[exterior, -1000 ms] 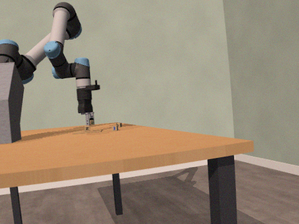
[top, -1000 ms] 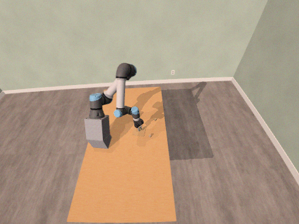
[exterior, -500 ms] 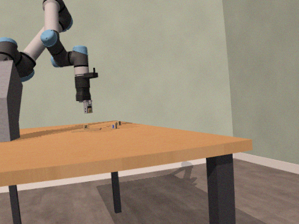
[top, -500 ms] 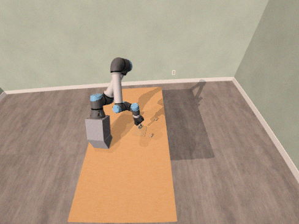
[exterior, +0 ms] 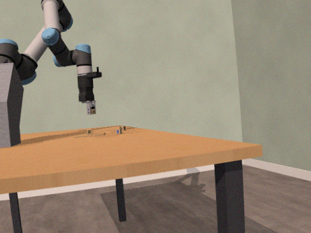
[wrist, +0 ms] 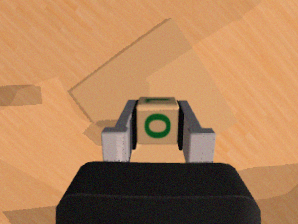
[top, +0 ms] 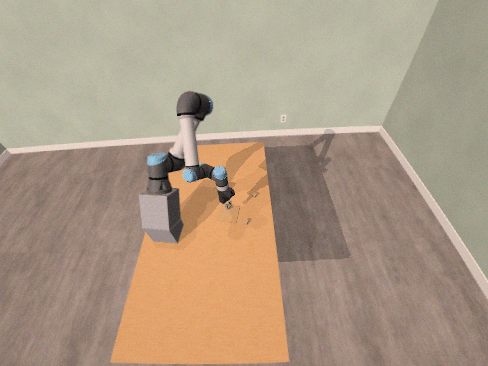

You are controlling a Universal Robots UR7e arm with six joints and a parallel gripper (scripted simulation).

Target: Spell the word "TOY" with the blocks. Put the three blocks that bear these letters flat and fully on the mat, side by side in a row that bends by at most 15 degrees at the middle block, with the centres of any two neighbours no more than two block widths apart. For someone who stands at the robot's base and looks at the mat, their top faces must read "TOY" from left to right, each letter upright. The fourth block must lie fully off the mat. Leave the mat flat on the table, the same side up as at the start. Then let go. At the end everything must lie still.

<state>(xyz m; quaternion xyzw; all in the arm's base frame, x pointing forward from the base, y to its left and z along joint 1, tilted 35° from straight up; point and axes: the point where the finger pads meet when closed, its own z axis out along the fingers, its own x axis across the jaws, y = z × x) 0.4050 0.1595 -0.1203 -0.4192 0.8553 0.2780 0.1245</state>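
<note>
My gripper is now 1 cm above the O block. Round my hand: Y block (12 cm ahead, 11 cm below, 5 cm to the right); T block (11 cm below, 5 cm to the left, 2 cm behind); tan mat (12 cm below, 1 cm to the left, 1 cm behind).
</note>
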